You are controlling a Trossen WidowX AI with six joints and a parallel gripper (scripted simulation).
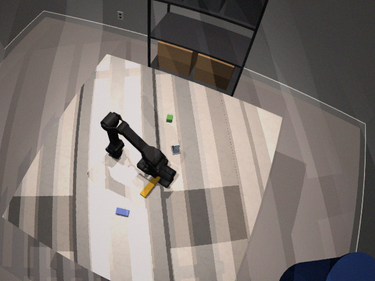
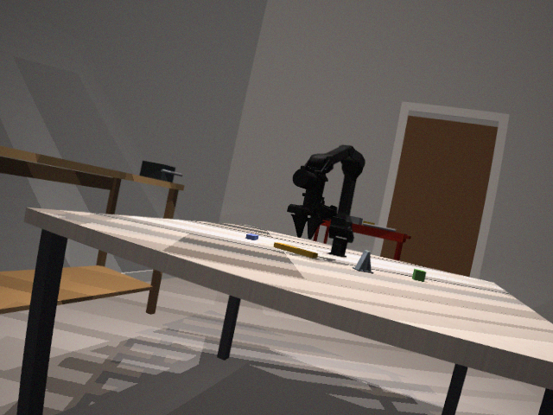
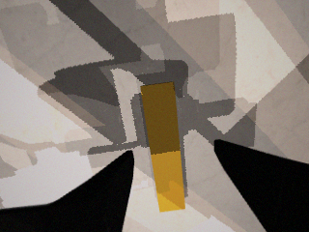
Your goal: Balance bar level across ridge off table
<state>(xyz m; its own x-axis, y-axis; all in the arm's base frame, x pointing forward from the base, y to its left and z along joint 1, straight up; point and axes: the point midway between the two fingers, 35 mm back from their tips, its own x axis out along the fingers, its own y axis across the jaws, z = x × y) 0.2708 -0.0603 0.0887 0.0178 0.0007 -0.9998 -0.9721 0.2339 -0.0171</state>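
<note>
The yellow bar is 10 mm behind my gripper tip, 30 mm to the right of it and 50 mm below it. The rest, counted from my gripper tip: blue block 90 mm behind, 230 mm to the right, 50 mm below; then green cube 80 mm behind, 380 mm to the left, 40 mm below.
</note>
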